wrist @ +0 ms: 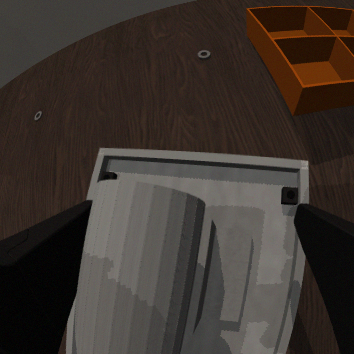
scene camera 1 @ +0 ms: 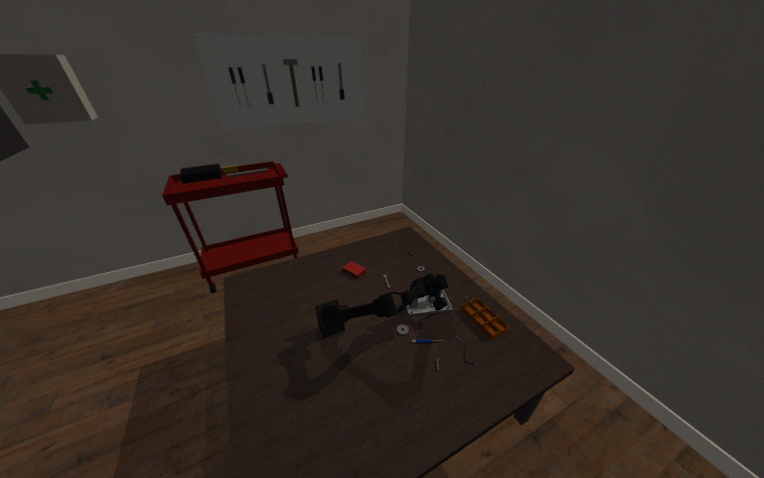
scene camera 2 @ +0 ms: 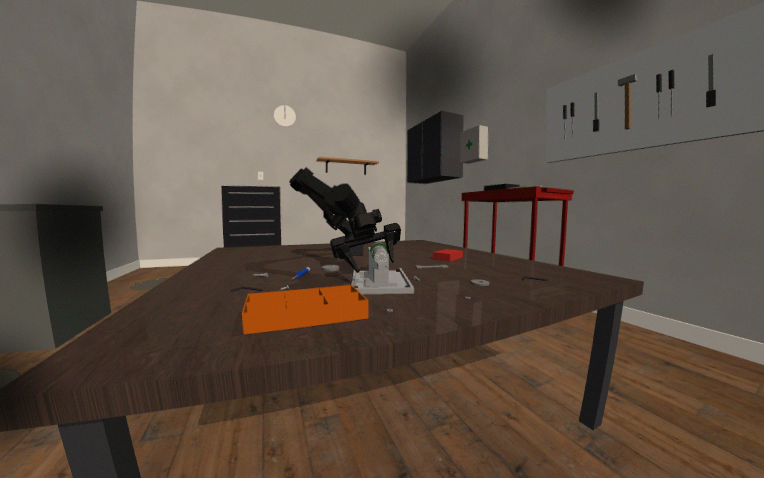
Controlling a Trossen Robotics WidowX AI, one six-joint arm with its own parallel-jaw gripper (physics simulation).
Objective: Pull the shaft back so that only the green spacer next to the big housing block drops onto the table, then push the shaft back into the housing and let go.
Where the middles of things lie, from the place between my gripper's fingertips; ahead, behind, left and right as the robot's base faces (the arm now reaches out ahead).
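There is the orange compartment tray (scene camera 2: 270, 311), and I see that my gripper is 40 mm above it. My gripper is also 190 mm to the left of the tray and 110 mm short of it.
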